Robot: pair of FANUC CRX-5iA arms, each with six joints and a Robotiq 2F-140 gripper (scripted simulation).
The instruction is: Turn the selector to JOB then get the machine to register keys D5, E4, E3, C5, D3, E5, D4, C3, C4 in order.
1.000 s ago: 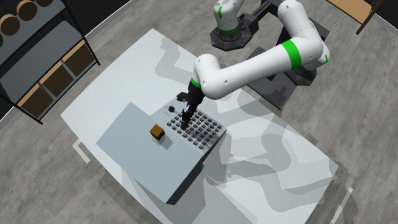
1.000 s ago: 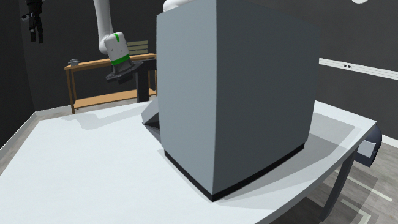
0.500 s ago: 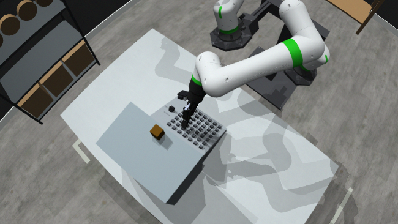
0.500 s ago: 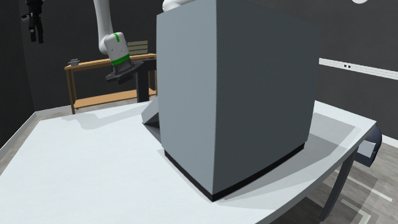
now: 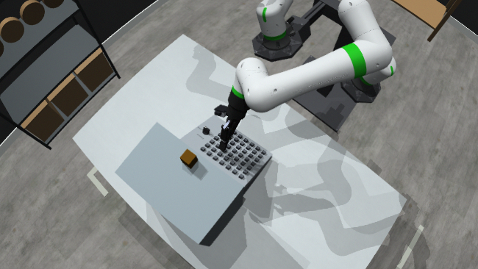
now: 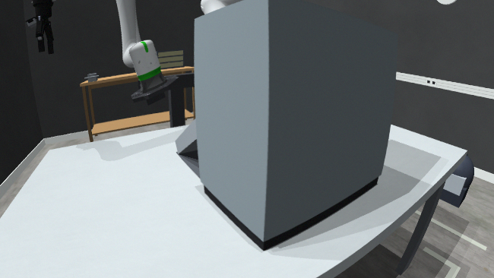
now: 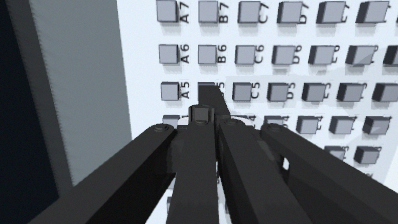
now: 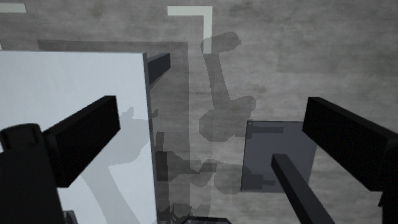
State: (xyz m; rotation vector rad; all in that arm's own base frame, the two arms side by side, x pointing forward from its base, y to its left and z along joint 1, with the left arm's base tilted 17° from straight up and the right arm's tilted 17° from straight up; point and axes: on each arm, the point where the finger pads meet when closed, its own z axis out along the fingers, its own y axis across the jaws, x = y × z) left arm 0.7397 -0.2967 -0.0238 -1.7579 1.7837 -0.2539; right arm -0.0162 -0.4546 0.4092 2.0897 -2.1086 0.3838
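My left hand is 70 mm above the key C5. The rest, counted from my left hand: key D5: 90 mm below, 30 mm behind; key C4: 70 mm below, 30 mm to the left, 10 mm ahead; key D4: 90 mm below, 40 mm to the left, 20 mm behind.
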